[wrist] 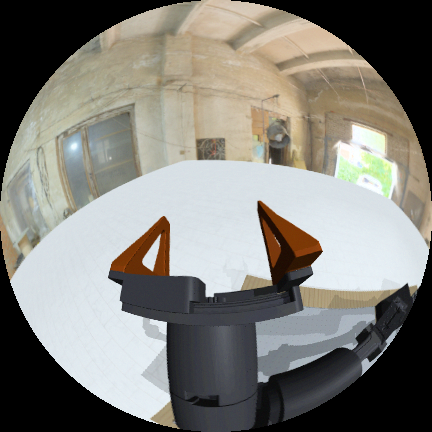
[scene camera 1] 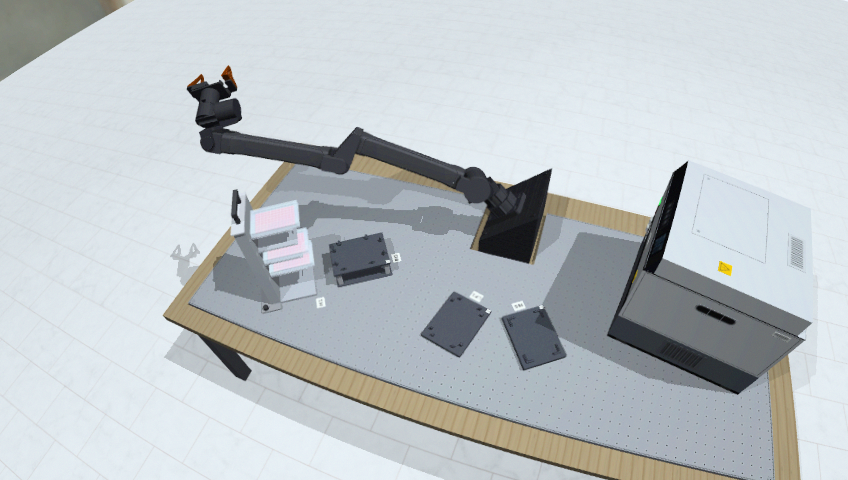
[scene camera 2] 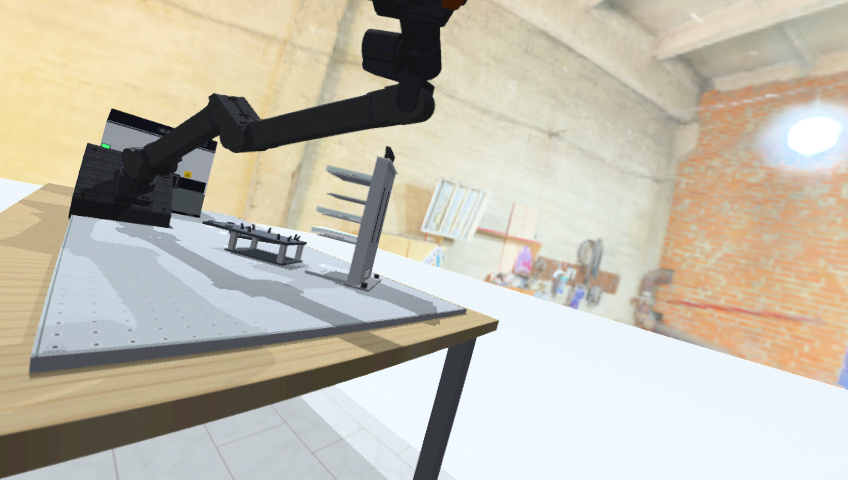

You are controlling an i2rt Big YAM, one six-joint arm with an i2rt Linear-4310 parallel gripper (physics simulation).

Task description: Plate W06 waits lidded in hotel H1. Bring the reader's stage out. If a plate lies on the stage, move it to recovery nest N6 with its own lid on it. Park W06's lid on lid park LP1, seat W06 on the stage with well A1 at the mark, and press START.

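Places are measured from the arm's base along level axes (x back, y right, z up), in metres.
Where they show: gripper, fingertip midpoint: [wrist: 209,212] [scene camera 1: 215,71]; arm's base, origin of the base link: [scene camera 1: 508,210] [scene camera 2: 135,186].
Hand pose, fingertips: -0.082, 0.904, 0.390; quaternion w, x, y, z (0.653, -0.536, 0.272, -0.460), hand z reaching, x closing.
Note:
Each offset is from my fingertips to the top centre of the thing, as dx, dy, dz. Level surfaces: height alone.
My gripper [scene camera 1: 213,72] [wrist: 209,212] is open and empty, raised high beyond the table's far-left corner; the top edge cuts it off in scene camera 2. Hotel H1 [scene camera 1: 257,267] [scene camera 2: 371,220] stands at the table's left end. It holds several pink-topped plates, the uppermost @[-0.306, -0.386, -0.212] [scene camera 1: 274,218] on the top shelf; I cannot tell which is W06 or see a lid clearly. The grey reader @[-0.033, -1.491, -0.133] [scene camera 1: 731,220] [scene camera 2: 196,160] stands at the right end, its stage not visible. Two low dark nests, one @[-0.283, -0.870, -0.466] [scene camera 1: 456,324] left of the other @[-0.255, -1.076, -0.468] [scene camera 1: 532,337], bear no plate. Their small labels are hard to read.
A raised dark stand [scene camera 1: 360,252] [scene camera 2: 261,233] on posts is right of the hotel, with no plate on top. The arm's black base [scene camera 1: 511,237] [scene camera 2: 83,196] is at the table's back edge. The arm reaches left above the table @[dz -0.499] [scene camera 1: 357,380] [scene camera 2: 238,368].

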